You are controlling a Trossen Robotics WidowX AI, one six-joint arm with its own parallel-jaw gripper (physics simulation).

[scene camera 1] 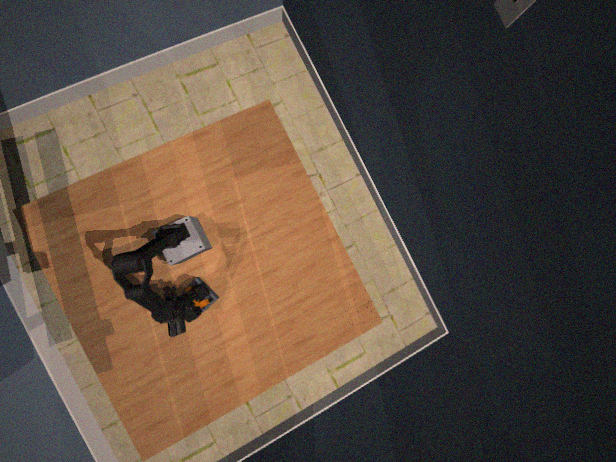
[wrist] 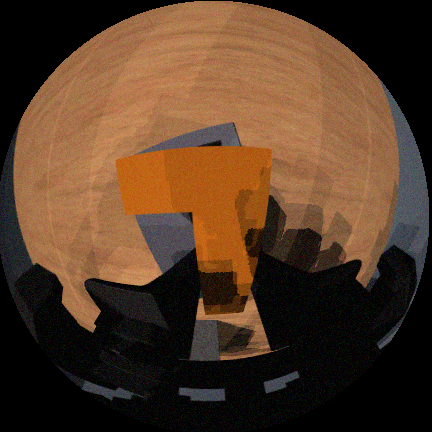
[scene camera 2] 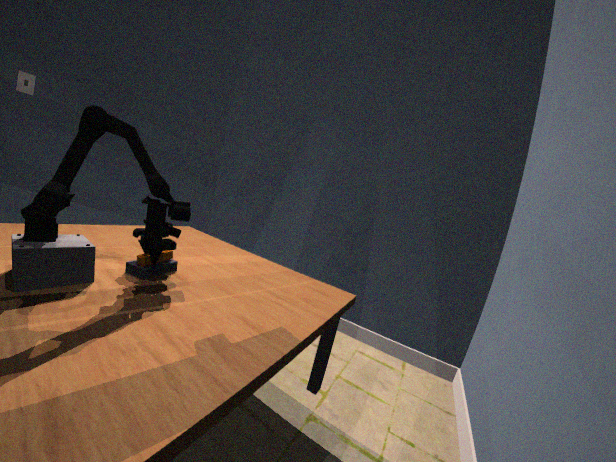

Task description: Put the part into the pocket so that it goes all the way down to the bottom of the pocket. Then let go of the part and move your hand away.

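My gripper [scene camera 2: 151, 262], visible also in the wrist view as the gripper [wrist: 221, 249], grips an orange part [wrist: 226, 188]. A grey pocket block [wrist: 169, 236] is present too.
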